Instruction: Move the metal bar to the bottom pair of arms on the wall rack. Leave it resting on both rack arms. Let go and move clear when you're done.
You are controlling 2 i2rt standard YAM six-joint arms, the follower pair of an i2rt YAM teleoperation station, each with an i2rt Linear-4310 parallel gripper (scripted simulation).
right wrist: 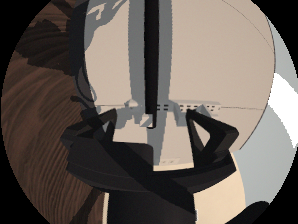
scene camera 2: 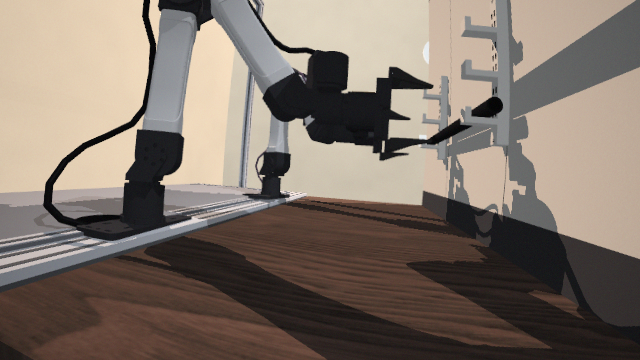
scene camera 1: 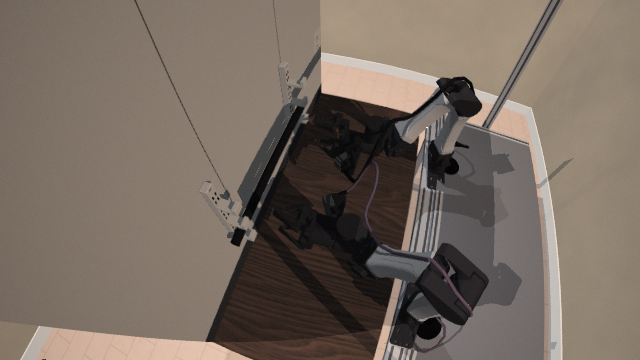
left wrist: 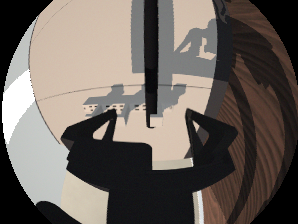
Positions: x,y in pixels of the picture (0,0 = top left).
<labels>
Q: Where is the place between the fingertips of the left gripper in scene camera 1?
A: At 276,220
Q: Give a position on a rack upright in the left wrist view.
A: At 101,106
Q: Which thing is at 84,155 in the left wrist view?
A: The left gripper.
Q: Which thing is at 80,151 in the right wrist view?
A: The right gripper.
</labels>
